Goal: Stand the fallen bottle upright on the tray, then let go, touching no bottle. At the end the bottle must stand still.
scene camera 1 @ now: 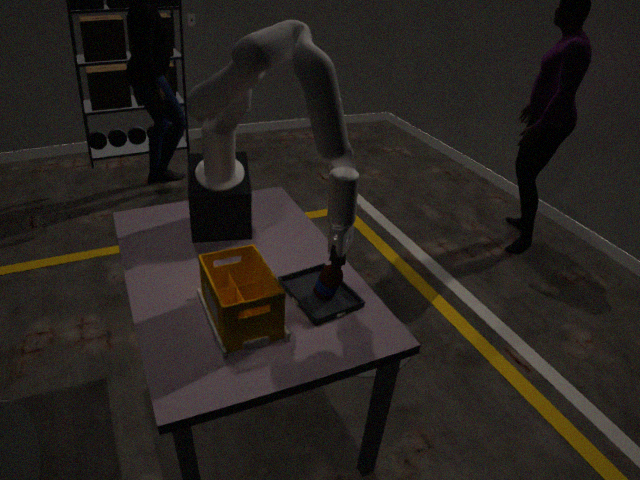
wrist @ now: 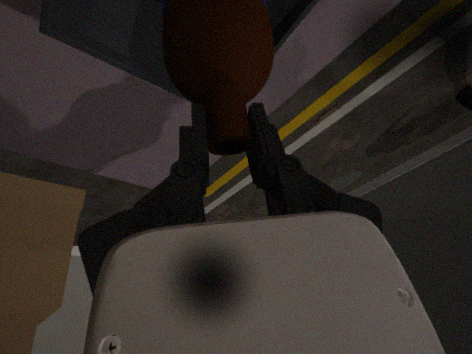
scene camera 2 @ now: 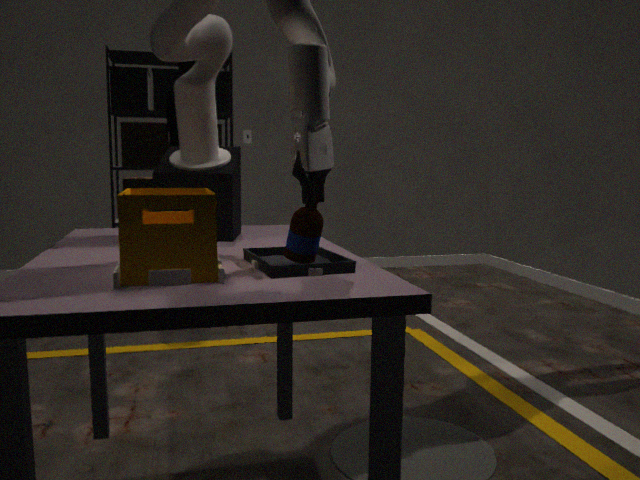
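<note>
A brown bottle (scene camera 1: 329, 281) (scene camera 2: 305, 235) (wrist: 218, 55) with a blue label is within the rim of the dark tray (scene camera 1: 317, 318) (scene camera 2: 310, 270) (wrist: 112, 60). It leans slightly, its neck end a little to the right in both scene views, and is close to upright. Its base is low at the tray floor; whether it rests flat there is too dark to tell. My gripper (scene camera 1: 337, 262) (scene camera 2: 312, 202) (wrist: 225, 122) is above the bottle and shut on its neck, one finger on each side. The mouth shows between the fingers in the wrist view.
A yellow crate (scene camera 1: 258, 323) (scene camera 2: 168, 248) with compartments stands on the table (scene camera 1: 330, 369) (scene camera 2: 248, 297), left of the tray. The black pedestal (scene camera 1: 221, 214) of the arm is behind. The table's right edge runs near the tray. Two people and a shelf rack stand beyond the table.
</note>
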